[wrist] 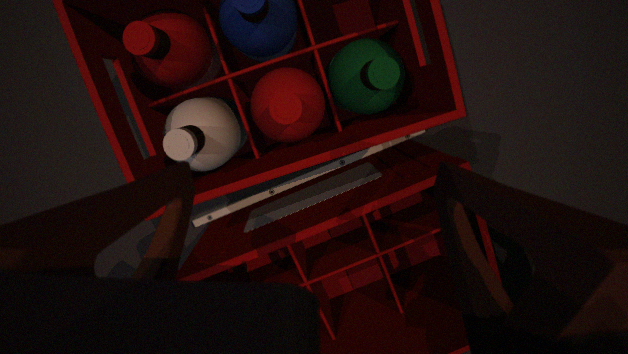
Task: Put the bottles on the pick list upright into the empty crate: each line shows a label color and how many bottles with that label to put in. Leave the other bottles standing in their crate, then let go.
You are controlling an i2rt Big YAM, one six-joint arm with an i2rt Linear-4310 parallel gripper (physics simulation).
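Places are measured from the arm's base along level axes (x back, y right, z up), in millimetres.
Pixels of known places: gripper, fingertip midpoint: [314, 175].
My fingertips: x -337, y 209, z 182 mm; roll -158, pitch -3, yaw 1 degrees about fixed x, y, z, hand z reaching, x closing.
For each thing: its top centre in the pictures, then the offset to it from my fingertips. "spot": a spot on its surface instead. Level surfaces: height alone.
- bottle crate, surface spot: [452, 65] spot: dx +112, dy +56, dz -136 mm
- blue bottle, surface spot: [260, 30] spot: dx -40, dy +84, dz -186 mm
- white bottle, top centre: [178, 145] dx -102, dy -11, dz -148 mm
- second red bottle, top centre: [285, 108] dx -16, dy +19, dz -148 mm
- green bottle, top centre: [384, 72] dx +61, dy +49, dz -148 mm
- pale strip with screws, surface spot: [342, 162] spot: dx +50, dy -50, dz -281 mm
- Grey surface, surface height: dz -311 mm
The bottle crate [452, 65] fills the upper part of the wrist view. In it stand a red bottle [175, 50], a blue bottle [260, 30], a white bottle [212, 132], a second red bottle [287, 105] and a green bottle [367, 75], all upright and seen from above. Their labels and the pick list do not show. The other crate [410, 194] is below it, with no bottle visible in the part that shows. My gripper [314, 175] is open and empty; its fingertips appear over the crates' facing edges, the left one close to the white bottle.
A pale strip with screws [342, 162] runs between the two crates. Thin red dividers [274, 67] split the bottle crate into compartments; the one at the upper right shows no bottle. A dark part of the gripper hides the lower left. Grey surface [540, 65] lies to the right.
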